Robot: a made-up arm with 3 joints. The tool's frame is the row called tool. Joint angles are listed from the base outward.
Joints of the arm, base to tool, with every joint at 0 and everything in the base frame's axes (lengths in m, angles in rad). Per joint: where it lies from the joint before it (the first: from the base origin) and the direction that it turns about. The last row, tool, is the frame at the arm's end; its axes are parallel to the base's.
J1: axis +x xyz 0 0 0.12
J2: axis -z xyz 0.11 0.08 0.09
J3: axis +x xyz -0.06 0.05 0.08
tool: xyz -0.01 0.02 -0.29
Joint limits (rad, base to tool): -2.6..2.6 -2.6..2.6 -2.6..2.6
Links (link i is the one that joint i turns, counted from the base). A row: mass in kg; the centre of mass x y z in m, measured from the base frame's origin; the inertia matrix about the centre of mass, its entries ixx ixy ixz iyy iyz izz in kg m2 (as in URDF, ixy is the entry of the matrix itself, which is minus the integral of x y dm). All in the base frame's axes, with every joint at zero. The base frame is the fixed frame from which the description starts. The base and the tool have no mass.
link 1: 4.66; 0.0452 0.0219 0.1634; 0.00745 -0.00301 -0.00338 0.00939 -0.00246 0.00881
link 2: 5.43; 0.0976 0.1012 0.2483; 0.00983 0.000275 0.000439 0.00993 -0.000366 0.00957
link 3: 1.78; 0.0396 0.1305 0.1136; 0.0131 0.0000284 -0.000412 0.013 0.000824 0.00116
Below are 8 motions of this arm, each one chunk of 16 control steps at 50 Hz.
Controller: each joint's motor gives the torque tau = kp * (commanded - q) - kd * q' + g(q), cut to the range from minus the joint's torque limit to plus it. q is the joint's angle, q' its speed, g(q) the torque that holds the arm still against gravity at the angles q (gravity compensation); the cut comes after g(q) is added. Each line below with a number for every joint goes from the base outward.
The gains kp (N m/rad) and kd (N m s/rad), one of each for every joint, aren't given. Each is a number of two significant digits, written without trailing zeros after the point. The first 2 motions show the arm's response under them.
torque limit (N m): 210 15 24
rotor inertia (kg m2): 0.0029 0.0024 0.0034
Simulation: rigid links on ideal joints. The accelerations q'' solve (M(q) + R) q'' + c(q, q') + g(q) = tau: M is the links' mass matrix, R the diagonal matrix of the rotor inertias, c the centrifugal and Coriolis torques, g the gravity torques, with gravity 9.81 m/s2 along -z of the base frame. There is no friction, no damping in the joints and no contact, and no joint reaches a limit. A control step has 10 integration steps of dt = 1/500 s. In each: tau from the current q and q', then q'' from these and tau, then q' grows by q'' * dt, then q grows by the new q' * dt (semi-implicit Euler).
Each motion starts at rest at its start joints. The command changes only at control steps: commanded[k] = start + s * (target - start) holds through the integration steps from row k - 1 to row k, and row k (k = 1, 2, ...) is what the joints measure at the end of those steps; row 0 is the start. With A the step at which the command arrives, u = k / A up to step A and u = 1 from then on. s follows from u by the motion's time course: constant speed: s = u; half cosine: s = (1 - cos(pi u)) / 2; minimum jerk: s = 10 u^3 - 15 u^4 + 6 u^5; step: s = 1 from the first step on.
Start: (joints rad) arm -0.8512 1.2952 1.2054
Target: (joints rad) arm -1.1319 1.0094 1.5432
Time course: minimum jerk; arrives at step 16
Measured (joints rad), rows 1 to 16:
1: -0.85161 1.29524 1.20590
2: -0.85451 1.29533 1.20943
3: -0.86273 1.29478 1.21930
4: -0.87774 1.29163 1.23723
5: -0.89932 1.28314 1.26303
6: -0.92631 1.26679 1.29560
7: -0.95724 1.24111 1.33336
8: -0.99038 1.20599 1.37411
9: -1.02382 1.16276 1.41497
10: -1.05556 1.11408 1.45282
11: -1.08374 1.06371 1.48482
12: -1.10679 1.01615 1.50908
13: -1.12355 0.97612 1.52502
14: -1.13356 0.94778 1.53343
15: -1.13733 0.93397 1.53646
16: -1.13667 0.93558 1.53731
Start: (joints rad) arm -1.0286 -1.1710 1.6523
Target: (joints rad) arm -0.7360 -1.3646 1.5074
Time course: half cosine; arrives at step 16
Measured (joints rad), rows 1 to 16:
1: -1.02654 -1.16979 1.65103
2: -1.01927 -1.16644 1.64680
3: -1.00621 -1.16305 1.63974
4: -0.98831 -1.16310 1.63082
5: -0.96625 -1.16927 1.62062
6: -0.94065 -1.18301 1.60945
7: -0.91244 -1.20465 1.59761
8: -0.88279 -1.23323 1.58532
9: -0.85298 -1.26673 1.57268
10: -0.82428 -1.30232 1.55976
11: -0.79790 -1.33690 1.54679
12: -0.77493 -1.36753 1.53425
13: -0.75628 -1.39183 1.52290
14: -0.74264 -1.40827 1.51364
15: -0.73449 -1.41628 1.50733
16: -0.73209 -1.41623 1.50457
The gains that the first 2 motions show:
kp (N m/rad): 880 69 120
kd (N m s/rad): 8.7 0.98 1.6
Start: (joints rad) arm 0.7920 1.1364 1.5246
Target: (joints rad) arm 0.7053 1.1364 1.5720
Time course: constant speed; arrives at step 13
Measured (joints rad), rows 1 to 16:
1: 0.78787 1.13818 1.52932
2: 0.78010 1.14093 1.53581
3: 0.77222 1.14245 1.53901
4: 0.76510 1.14220 1.53969
5: 0.75819 1.14071 1.54079
6: 0.75130 1.13854 1.54363
7: 0.74461 1.13616 1.54785
8: 0.73811 1.13407 1.55263
9: 0.73166 1.13272 1.55733
10: 0.72509 1.13234 1.56153
11: 0.71841 1.13286 1.56514
12: 0.71167 1.13402 1.56833
13: 0.70494 1.13546 1.57142
14: 0.70239 1.13494 1.56991
15: 0.70349 1.13313 1.56698
16: 0.70475 1.13217 1.56765

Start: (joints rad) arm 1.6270 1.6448 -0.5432
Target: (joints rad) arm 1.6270 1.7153 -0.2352
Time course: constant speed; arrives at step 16
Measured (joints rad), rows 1 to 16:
1: 1.62754 1.64332 -0.53693
2: 1.62776 1.64387 -0.52095
3: 1.62725 1.64924 -0.49777
4: 1.62669 1.65811 -0.47159
5: 1.62657 1.66745 -0.44635
6: 1.62678 1.67486 -0.42432
7: 1.62698 1.67947 -0.40566
8: 1.62704 1.68195 -0.38901
9: 1.62699 1.68381 -0.37262
10: 1.62694 1.68644 -0.35520
11: 1.62692 1.69043 -0.33630
12: 1.62693 1.69552 -0.31621
13: 1.62694 1.70104 -0.29566
14: 1.62694 1.70635 -0.27534
15: 1.62694 1.71113 -0.25566
16: 1.62694 1.71540 -0.23660

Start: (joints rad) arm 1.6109 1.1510 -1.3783
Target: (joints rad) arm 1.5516 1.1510 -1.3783
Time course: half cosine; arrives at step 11
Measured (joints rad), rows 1 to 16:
1: 1.61016 1.15080 -1.37852
2: 1.60724 1.15014 -1.37916
3: 1.60161 1.14922 -1.37990
4: 1.59400 1.14863 -1.38012
5: 1.58544 1.14879 -1.37963
6: 1.57666 1.14966 -1.37874
7: 1.56827 1.15094 -1.37787
8: 1.56089 1.15222 -1.37726
9: 1.55516 1.15321 -1.37693
10: 1.55157 1.15374 -1.37678
11: 1.55040 1.15380 -1.37673
12: 1.55098 1.15332 -1.37699
13: 1.55177 1.15220 -1.37775
14: 1.55193 1.15077 -1.37870
15: 1.55174 1.14969 -1.37921
16: 1.55161 1.14936 -1.37907

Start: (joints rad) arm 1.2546 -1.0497 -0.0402
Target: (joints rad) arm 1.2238 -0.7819 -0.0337
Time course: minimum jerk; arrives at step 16
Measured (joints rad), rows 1 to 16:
1: 1.25457 -1.04945 -0.04026
2: 1.25431 -1.04755 -0.04062
3: 1.25349 -1.04170 -0.04143
4: 1.25188 -1.02989 -0.04239
5: 1.24946 -1.01128 -0.04289
6: 1.24638 -0.98631 -0.04238
7: 1.24286 -0.95639 -0.04078
8: 1.23912 -0.92354 -0.03843
9: 1.23539 -0.89005 -0.03586
10: 1.23189 -0.85827 -0.03359
11: 1.22884 -0.83026 -0.03188
12: 1.22641 -0.80764 -0.03083
13: 1.22470 -0.79138 -0.03034
14: 1.22374 -0.78169 -0.03033
15: 1.22344 -0.77793 -0.03073
16: 1.22357 -0.77844 -0.03155

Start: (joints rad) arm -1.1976 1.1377 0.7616
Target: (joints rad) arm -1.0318 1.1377 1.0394
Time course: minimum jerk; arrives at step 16
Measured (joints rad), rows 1 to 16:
1: -1.19742 1.13766 0.76170
2: -1.19604 1.13731 0.76261
3: -1.19184 1.13623 0.76637
4: -1.18354 1.13417 0.77596
5: -1.17091 1.13142 0.79382
6: -1.15454 1.12878 0.82043
7: -1.13549 1.12723 0.85409
8: -1.11502 1.12742 0.89167
9: -1.09447 1.12947 0.92978
10: -1.07519 1.13307 0.96549
11: -1.05839 1.13758 0.99657
12: -1.04500 1.14229 1.02143
13: -1.03559 1.14647 1.03907
14: -1.03029 1.14948 1.04912
15: -1.02866 1.15079 1.05198
16: -1.02959 1.15001 1.04908

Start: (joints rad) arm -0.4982 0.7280 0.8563
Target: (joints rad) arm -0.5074 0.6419 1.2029
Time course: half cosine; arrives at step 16
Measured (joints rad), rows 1 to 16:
1: -0.49842 0.72772 0.85751
2: -0.49916 0.72643 0.86289
3: -0.50027 0.72346 0.87508
4: -0.50126 0.71862 0.89494
5: -0.50186 0.71219 0.92173
6: -0.50217 0.70469 0.95377
7: -0.50245 0.69663 0.98895
8: -0.50290 0.68836 1.02522
9: -0.50351 0.68008 1.06090
10: -0.50421 0.67188 1.09475
11: -0.50487 0.66386 1.12587
12: -0.50540 0.65622 1.15342
13: -0.50574 0.64926 1.17654
14: -0.50589 0.64334 1.19432
15: -0.50589 0.63889 1.20594
16: -0.50580 0.63627 1.21078

